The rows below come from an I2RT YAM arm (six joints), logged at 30 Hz.
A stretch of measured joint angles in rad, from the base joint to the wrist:
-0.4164, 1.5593, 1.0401, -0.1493, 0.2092, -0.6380
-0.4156, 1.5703, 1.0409, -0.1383, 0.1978, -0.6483
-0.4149, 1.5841, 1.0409, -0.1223, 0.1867, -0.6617
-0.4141, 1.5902, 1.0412, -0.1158, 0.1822, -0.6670
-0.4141, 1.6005, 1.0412, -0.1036, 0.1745, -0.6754
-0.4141, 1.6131, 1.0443, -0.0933, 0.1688, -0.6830
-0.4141, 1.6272, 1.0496, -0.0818, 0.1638, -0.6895
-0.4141, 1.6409, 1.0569, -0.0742, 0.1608, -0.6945
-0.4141, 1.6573, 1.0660, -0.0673, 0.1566, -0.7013
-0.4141, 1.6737, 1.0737, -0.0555, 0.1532, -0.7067
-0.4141, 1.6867, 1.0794, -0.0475, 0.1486, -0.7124
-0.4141, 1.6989, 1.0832, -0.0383, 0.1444, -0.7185
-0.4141, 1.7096, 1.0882, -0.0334, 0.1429, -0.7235
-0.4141, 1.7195, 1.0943, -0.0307, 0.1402, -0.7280
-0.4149, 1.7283, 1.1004, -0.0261, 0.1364, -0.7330
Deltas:
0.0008, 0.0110, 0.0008, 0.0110, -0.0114, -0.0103
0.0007, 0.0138, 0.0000, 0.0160, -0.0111, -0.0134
0.0008, 0.0061, 0.0003, 0.0065, -0.0045, -0.0053
0.0000, 0.0103, 0.0000, 0.0122, -0.0077, -0.0084
0.0000, 0.0126, 0.0031, 0.0103, -0.0057, -0.0076
0.0000, 0.0141, 0.0053, 0.0115, -0.0050, -0.0065
0.0000, 0.0137, 0.0073, 0.0076, -0.0030, -0.0050
0.0000, 0.0164, 0.0091, 0.0069, -0.0042, -0.0068
0.0000, 0.0164, 0.0077, 0.0118, -0.0034, -0.0054
0.0000, 0.0130, 0.0057, 0.0080, -0.0046, -0.0057
0.0000, 0.0122, 0.0038, 0.0092, -0.0042, -0.0061
0.0000, 0.0107, 0.0050, 0.0049, -0.0015, -0.0050
0.0000, 0.0099, 0.0061, 0.0027, -0.0027, -0.0045
-0.0008, 0.0088, 0.0061, 0.0046, -0.0038, -0.0050

